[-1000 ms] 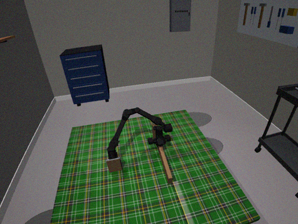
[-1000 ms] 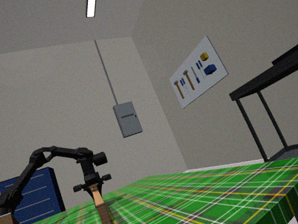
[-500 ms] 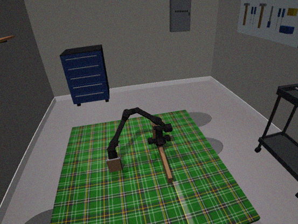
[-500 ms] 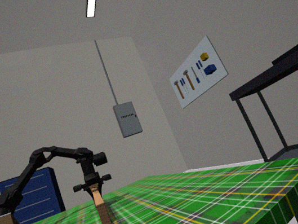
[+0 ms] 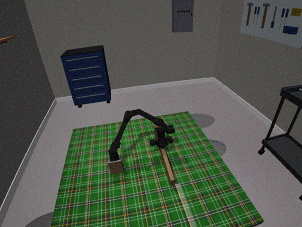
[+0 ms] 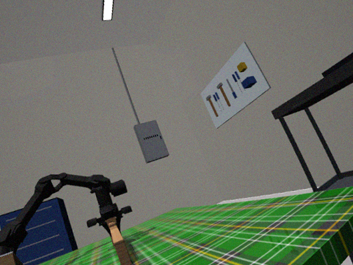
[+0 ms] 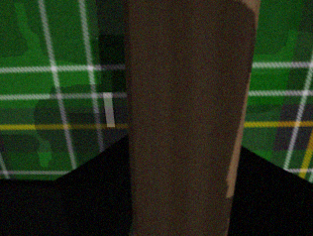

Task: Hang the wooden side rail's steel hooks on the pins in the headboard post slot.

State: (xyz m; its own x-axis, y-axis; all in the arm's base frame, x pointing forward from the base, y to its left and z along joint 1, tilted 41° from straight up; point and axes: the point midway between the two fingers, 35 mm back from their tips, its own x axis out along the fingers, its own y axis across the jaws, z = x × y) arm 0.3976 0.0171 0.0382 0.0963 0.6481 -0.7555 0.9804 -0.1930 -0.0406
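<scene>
Right now the headboard post is 120 mm to the left of my gripper tip, 40 mm above it and 20 mm ahead of it.
</scene>
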